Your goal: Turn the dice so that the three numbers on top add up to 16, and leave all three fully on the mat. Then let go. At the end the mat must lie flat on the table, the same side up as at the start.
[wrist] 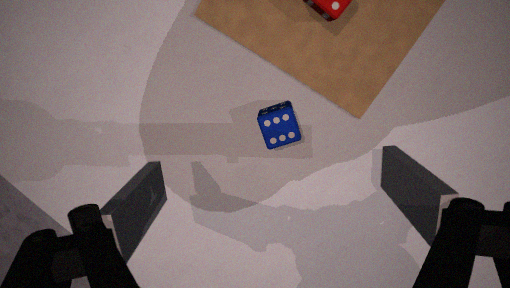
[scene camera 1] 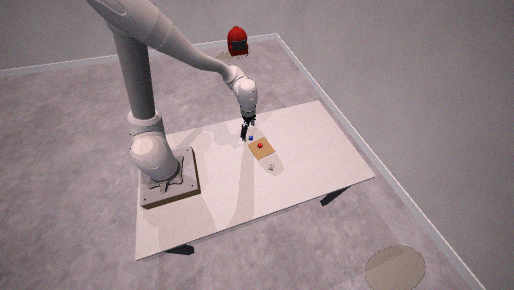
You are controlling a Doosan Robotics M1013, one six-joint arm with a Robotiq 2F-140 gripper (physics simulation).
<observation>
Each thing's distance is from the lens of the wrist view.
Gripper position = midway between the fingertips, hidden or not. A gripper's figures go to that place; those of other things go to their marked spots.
gripper (wrist: 271, 174): 19 cm
tan mat (wrist: 348, 60): 22 cm
blue die (wrist: 278, 124): 20 cm
</observation>
